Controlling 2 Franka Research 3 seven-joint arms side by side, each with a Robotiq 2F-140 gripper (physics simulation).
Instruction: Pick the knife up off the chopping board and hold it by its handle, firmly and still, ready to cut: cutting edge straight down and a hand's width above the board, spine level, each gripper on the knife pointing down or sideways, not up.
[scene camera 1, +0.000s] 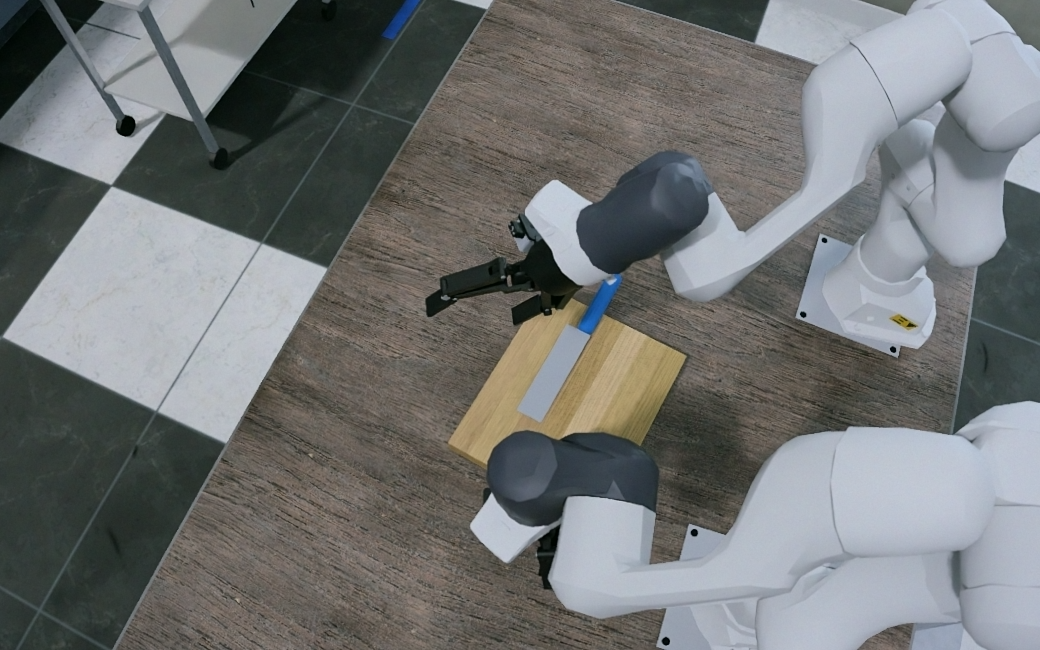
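Note:
The knife lies flat on the chopping board (644, 375). Its grey blade (553, 374) points to the lower left, and its blue handle (599, 306) reaches past the board's upper edge. The right gripper (482, 307) is open, with its two black fingers spread apart to the left of the handle and above the board's upper left part in the picture. No part of the knife is between its fingers. The left gripper (546, 558) is below the board in the picture, mostly hidden under its own wrist. Its fingertips do not show clearly.
The wooden table (368, 429) carries the board and both arm bases. The right arm's base plate (812, 283) is to the right of the board. The left arm's links cover the lower right. A white trolley (177, 65) stands on the tiled floor at the upper left.

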